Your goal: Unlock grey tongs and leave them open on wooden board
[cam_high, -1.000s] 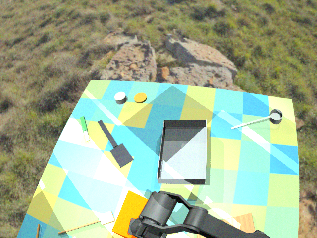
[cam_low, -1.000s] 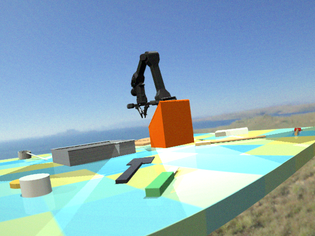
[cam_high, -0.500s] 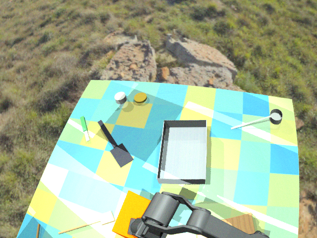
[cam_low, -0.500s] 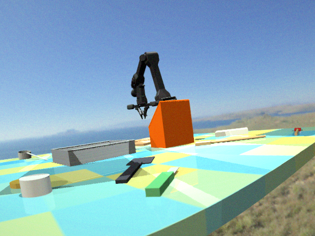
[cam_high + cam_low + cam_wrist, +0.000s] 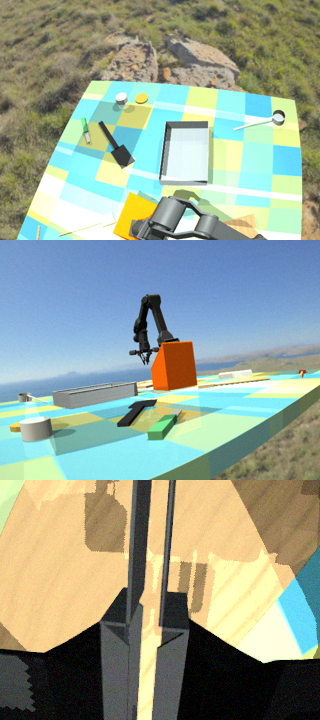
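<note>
Now: gripper tip 12 cm above the wooden board. The rest, counted from my gripper tip: dark spatula: 63 cm to the left, 49 cm ahead, 12 cm below; then grey roasting tin: 48 cm ahead, 28 cm to the left, 10 cm below; then yellow disc: 80 cm ahead, 57 cm to the left, 12 cm below.
</note>
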